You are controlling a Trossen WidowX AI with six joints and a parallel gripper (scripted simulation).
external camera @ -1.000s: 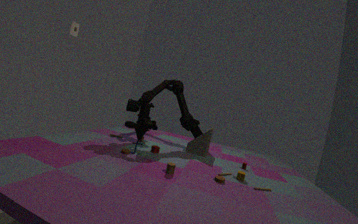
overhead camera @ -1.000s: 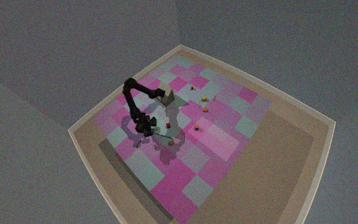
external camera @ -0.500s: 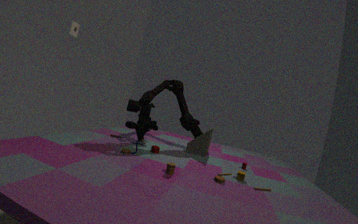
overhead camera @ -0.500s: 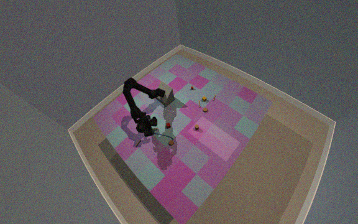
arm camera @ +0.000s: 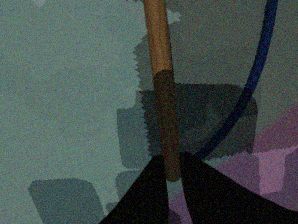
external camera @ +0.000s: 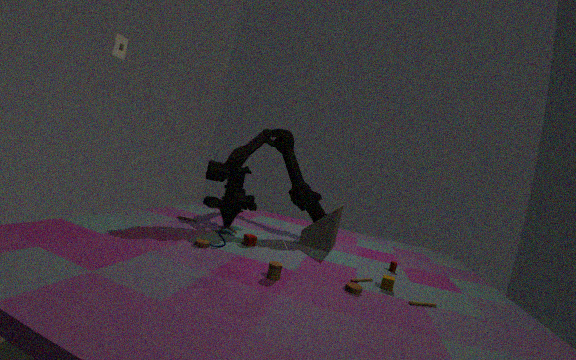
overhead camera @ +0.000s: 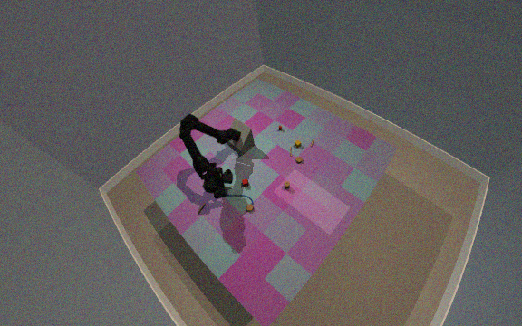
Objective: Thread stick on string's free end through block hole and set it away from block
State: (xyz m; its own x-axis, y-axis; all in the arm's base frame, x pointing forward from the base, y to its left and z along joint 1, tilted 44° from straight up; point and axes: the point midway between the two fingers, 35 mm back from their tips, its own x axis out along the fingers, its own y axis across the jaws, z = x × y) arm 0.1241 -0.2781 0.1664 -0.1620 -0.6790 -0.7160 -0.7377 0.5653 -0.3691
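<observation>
Right now the red block is 11 cm to the left of my gripper tip and 9 cm ahead of it. From my gripper tip the other things lie so: yellow cube 52 cm to the left, 21 cm ahead.
</observation>
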